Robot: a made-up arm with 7 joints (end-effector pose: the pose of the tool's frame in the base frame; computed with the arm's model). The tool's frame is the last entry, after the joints. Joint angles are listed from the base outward.
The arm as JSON. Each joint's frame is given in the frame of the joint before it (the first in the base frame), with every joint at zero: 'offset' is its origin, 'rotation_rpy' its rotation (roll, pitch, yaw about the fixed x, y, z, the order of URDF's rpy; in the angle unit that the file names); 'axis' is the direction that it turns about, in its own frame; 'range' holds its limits. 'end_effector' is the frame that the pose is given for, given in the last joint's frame.
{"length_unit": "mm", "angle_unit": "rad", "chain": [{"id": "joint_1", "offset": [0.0, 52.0, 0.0], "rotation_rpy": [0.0, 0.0, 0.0], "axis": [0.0, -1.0, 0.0], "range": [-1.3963, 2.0]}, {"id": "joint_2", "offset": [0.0, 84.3, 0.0], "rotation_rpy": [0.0, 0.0, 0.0], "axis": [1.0, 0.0, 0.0], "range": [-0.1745, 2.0]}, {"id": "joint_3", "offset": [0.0, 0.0, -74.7], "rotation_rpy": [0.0, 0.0, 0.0], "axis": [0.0, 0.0, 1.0], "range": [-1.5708, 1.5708]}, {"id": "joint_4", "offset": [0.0, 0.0, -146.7], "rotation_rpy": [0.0, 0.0, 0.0], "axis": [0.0, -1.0, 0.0], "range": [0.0, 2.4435]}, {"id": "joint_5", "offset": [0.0, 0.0, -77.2], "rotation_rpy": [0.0, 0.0, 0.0], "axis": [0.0, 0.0, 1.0], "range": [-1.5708, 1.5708]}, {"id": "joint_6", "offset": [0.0, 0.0, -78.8], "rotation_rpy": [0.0, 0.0, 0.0], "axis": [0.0, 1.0, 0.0], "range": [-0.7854, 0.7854]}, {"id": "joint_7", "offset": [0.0, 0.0, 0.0], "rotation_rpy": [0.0, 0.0, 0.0], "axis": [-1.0, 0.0, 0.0], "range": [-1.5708, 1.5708]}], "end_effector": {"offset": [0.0, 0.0, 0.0], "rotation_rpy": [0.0, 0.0, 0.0]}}
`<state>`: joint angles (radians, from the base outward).
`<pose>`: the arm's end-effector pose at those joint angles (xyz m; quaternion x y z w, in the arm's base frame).
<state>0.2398 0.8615 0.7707 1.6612 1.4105 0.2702 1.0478</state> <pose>0.1208 0.3641 -0.0249 -0.3194 -0.8738 -0.2481 0.2699</pose>
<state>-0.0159 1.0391 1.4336 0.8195 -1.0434 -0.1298 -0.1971</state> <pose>0.0145 0.4762 -0.0691 0.8316 -0.2302 0.0562 0.5023</pose>
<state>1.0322 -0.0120 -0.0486 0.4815 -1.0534 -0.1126 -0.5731</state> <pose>0.3457 0.1285 -0.1225 0.4746 -0.7159 -0.2121 0.4661</pose>
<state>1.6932 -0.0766 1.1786 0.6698 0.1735 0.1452 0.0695</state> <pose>0.3424 0.1992 0.0794 -0.4112 -0.7243 0.4433 0.3313</pose>
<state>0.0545 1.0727 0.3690 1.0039 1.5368 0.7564 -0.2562</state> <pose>0.1282 0.4271 -0.0973 -0.0315 -0.4168 0.4452 0.7919</pose>
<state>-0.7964 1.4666 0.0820 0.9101 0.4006 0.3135 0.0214</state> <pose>0.0694 0.4528 -0.1038 0.4763 -0.0274 -0.2547 0.8412</pose>
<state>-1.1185 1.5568 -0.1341 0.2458 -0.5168 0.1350 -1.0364</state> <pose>0.0072 0.5089 -0.0383 0.6132 0.1354 -0.7601 0.1668</pose>
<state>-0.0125 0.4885 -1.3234 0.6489 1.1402 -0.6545 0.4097</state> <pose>0.0187 0.2178 -0.3484 -0.2795 -0.3646 -0.1605 0.8736</pose>
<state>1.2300 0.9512 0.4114 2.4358 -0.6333 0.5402 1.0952</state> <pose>0.0561 0.2434 0.0785 0.6582 -0.6902 -0.2024 0.2223</pose>
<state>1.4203 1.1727 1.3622 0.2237 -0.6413 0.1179 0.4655</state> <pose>0.1134 0.4937 -0.0099 0.1410 -0.7530 0.4363 0.4720</pose>
